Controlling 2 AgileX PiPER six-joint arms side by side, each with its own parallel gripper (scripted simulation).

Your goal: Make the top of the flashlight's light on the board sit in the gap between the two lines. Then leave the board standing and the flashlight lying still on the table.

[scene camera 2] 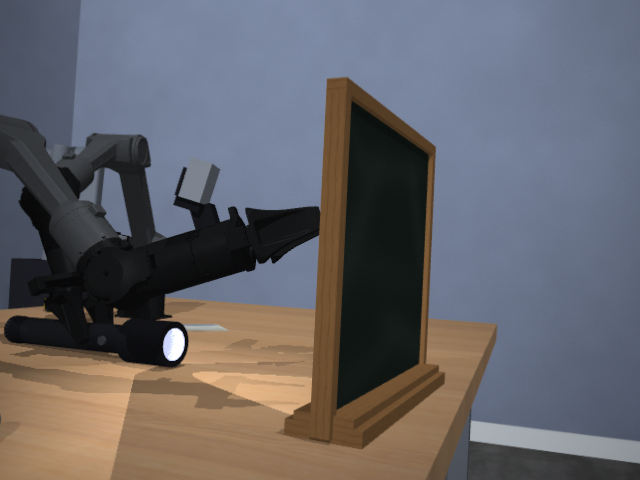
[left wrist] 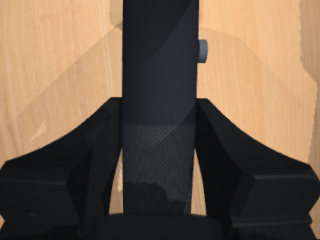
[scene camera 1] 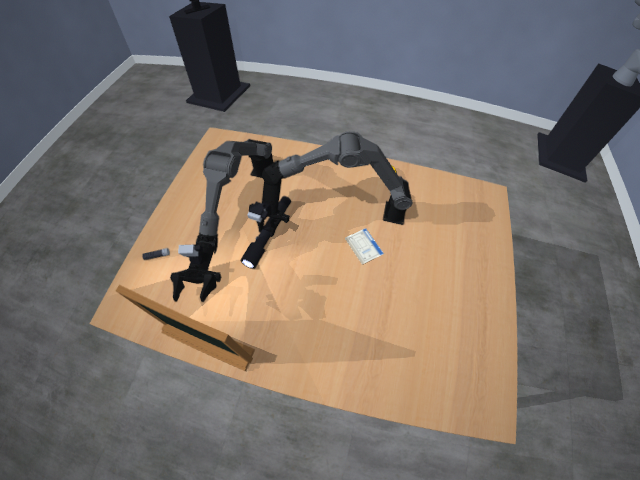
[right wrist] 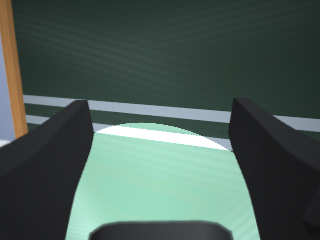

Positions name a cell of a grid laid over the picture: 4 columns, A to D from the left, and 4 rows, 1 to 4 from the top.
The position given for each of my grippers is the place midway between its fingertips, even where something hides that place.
Observation:
In view: my left gripper (scene camera 2: A3), my right gripper (scene camera 2: C2) and a wood-framed board (scene camera 2: C3).
The wood-framed board also shows in scene camera 1 (scene camera 1: B4) and in the right wrist view (right wrist: C2). My left gripper shows as well in the left wrist view (left wrist: B2). My right gripper shows as well in scene camera 1 (scene camera 1: B3) and in the right wrist view (right wrist: C2). The left wrist view misses the wood-framed board: it is out of frame.

